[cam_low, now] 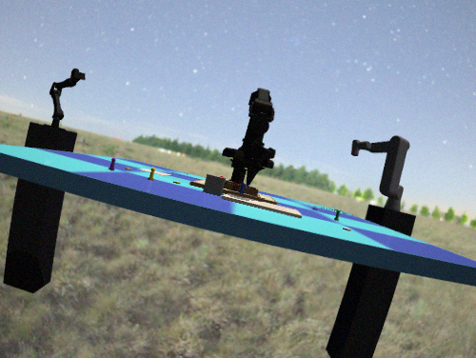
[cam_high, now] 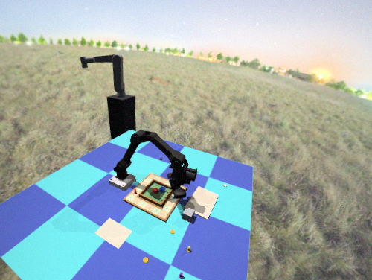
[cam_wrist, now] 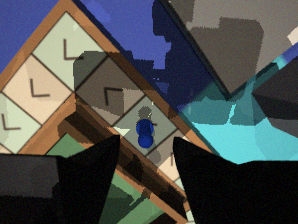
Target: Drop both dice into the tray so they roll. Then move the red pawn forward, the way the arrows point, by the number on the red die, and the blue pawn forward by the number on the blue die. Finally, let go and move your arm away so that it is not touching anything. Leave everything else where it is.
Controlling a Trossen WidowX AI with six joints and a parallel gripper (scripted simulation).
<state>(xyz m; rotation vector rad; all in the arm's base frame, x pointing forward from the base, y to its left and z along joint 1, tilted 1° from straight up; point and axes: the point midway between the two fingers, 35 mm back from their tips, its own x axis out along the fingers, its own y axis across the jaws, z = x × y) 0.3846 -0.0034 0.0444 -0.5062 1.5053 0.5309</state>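
Now: the blue pawn 10 mm below my gripper tip. Round my gripper tip: red pawn 230 mm behind, 70 mm to the right, 10 mm below; green tray 110 mm behind, 30 mm below, 10 mm to the right; grey block 120 mm ahead, 90 mm to the right, 20 mm below.
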